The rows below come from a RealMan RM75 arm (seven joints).
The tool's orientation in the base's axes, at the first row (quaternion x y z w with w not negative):
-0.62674 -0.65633 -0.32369 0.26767
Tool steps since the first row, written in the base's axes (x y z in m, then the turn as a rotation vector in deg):
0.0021 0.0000 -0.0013 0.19 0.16 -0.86
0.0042 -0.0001 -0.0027 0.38 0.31 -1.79
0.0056 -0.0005 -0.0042 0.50 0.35 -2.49
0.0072 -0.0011 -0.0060 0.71 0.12 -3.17
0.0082 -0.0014 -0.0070 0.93 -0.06 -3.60
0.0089 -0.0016 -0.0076 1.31 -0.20 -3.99
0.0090 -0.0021 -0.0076 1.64 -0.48 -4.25
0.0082 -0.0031 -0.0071 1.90 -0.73 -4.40
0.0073 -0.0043 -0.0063 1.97 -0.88 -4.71
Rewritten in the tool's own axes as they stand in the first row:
-0.0011 0.0020 0.0010 -0.56 0.11 0.69
-0.0024 0.0039 0.0019 -1.18 0.22 1.41
-0.0039 0.0052 0.0026 -1.69 0.28 1.90
-0.0058 0.0066 0.0034 -2.37 0.42 2.18
-0.0068 0.0075 0.0039 -2.83 0.60 2.33
-0.0074 0.0082 0.0042 -3.24 0.95 2.50
-0.0078 0.0083 0.0038 -3.65 1.25 2.47
-0.0080 0.0075 0.0027 -3.94 1.50 2.40
-0.0081 0.0067 0.0012 -4.28 1.54 2.49

